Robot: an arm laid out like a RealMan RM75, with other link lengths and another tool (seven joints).
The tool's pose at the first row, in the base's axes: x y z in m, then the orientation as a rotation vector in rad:
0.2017 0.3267 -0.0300 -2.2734 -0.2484 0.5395
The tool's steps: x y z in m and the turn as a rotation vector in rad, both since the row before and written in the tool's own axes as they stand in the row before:
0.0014 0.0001 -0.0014 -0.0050 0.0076 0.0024
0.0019 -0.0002 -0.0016 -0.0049 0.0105 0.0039
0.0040 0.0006 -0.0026 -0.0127 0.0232 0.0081
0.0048 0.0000 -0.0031 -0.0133 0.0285 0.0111
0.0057 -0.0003 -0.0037 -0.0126 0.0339 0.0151
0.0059 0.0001 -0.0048 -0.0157 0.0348 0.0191
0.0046 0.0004 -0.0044 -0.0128 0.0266 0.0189
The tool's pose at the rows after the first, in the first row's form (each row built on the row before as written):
0.2036 0.3262 -0.0296 -2.2804 -0.2435 0.5319
0.2060 0.3259 -0.0290 -2.2883 -0.2355 0.5217
0.2107 0.3251 -0.0290 -2.3072 -0.2188 0.4988
0.2164 0.3245 -0.0284 -2.3281 -0.1961 0.4711
0.2231 0.3239 -0.0273 -2.3497 -0.1658 0.4387
0.2303 0.3222 -0.0257 -2.3745 -0.1309 0.4069
0.2361 0.3200 -0.0241 -2.3944 -0.0991 0.3844

